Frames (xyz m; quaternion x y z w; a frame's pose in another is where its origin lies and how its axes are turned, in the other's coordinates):
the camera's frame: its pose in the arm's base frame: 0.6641 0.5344 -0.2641 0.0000 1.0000 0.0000 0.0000
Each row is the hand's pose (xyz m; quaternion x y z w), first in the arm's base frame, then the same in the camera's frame.
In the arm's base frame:
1: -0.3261 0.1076 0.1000 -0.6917 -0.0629 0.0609 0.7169
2: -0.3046 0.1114 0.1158 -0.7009 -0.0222 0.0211 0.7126
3: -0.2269 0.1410 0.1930 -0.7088 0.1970 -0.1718 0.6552
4: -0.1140 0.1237 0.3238 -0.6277 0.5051 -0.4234 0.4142
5: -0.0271 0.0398 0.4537 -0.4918 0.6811 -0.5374 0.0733
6: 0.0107 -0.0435 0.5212 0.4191 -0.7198 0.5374 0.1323
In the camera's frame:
1: 0.9902 -0.4268 -0.3641 0.0609 0.7169 0.6917 0.0629
2: 0.9687 -0.4230 -0.3799 0.0211 0.7126 0.7009 0.0222
3: 0.8910 -0.3934 -0.4571 0.1718 -0.6552 -0.7088 0.1970
4: 0.7781 -0.4107 -0.5879 0.4234 -0.4142 -0.6277 0.5051
5: 0.6912 -0.4946 -0.7178 0.5374 -0.0733 -0.4918 0.6811
6: 0.6534 -0.5779 -0.7853 0.5374 0.1323 -0.4191 0.7198

